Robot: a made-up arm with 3 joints.
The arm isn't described. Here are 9 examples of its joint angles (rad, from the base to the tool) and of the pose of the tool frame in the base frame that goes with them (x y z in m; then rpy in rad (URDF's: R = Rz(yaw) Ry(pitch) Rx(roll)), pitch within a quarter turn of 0, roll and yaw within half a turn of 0).
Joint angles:
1: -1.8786 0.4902 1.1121
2: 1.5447 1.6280 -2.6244
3: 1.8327 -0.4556 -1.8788
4: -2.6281 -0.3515 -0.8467
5: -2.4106 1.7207 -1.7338
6: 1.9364 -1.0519 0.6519
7: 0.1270 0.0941 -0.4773
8: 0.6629 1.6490 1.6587
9: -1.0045 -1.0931 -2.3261
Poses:
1: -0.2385 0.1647 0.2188 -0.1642 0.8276 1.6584
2: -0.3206 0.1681 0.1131 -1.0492 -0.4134 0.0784
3: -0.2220 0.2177 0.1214 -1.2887 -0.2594 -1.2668
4: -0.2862 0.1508 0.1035 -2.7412 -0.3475 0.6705
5: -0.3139 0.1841 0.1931 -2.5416 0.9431 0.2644
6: -0.2866 0.1531 0.0755 -0.5168 -1.2099 -0.0593
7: -0.3097 0.1924 0.1199 1.3063 0.1025 -0.7191
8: -0.2351 0.2363 0.1131 -1.7803 0.1479 -1.2479
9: -0.1678 0.1749 0.1596 1.6899 0.6369 2.2426
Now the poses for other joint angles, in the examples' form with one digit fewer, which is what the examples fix.
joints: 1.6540 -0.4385 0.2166
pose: -0.298 0.161 0.084 0.173 -0.970 -0.425
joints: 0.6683 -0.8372 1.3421
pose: -0.262 0.219 0.060 1.815 -0.439 -1.628
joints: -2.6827 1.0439 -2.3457
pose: -0.306 0.156 0.110 -3.085 -0.103 0.313
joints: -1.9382 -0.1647 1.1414
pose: -0.256 0.162 0.218 -0.810 0.881 1.627
